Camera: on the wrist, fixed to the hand. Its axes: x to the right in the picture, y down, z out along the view.
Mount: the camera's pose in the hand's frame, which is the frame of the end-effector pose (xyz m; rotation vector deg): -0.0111 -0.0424 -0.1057 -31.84 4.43 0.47
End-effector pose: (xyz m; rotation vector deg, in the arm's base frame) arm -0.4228 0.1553 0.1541 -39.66 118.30 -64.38
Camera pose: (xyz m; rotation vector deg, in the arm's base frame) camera -0.4913 0.1959 0.2363 -51.96 141.37 -32.56
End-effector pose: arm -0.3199 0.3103 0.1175 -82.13 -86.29 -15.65
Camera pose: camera -0.3067 0.2145 0.1786 -104.97 -81.34 -44.68
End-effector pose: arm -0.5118 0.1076 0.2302 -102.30 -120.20 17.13
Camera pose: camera -0.5055 0.0813 0.3414 -117.57 -129.64 -22.16
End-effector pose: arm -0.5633 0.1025 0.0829 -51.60 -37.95 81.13
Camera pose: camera -0.4526 0.0805 0.0642 -79.23 -58.34 69.42
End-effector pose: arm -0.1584 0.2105 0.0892 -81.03 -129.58 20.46
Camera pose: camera -0.1347 0.1800 0.1969 -94.87 -137.14 -20.10
